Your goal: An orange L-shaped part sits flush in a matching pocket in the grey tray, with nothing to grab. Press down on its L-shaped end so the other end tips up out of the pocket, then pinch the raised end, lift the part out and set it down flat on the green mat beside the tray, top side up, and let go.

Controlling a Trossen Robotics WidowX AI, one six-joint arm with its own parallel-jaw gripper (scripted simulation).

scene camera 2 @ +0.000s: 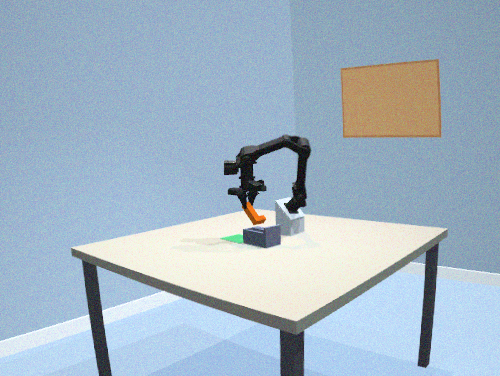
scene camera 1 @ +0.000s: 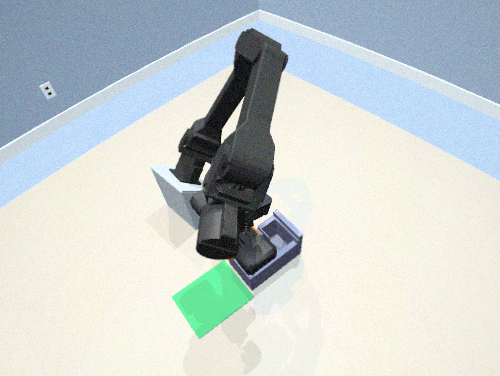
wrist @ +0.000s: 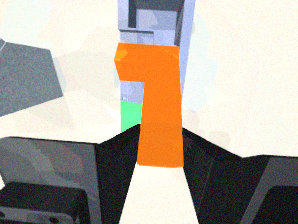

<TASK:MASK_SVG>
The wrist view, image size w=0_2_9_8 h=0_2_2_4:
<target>my gripper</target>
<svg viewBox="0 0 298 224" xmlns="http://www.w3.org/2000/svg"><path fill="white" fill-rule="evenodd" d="M182 127L183 170L199 224L298 224L298 156L260 154L241 157ZM140 124L136 124L99 144L24 136L0 138L0 176L5 185L0 190L0 224L120 224L122 210L137 162Z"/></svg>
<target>orange L-shaped part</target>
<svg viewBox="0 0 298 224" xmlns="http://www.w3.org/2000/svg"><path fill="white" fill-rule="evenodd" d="M118 43L114 62L120 81L145 82L137 164L139 166L165 168L184 167L179 47Z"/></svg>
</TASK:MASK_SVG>
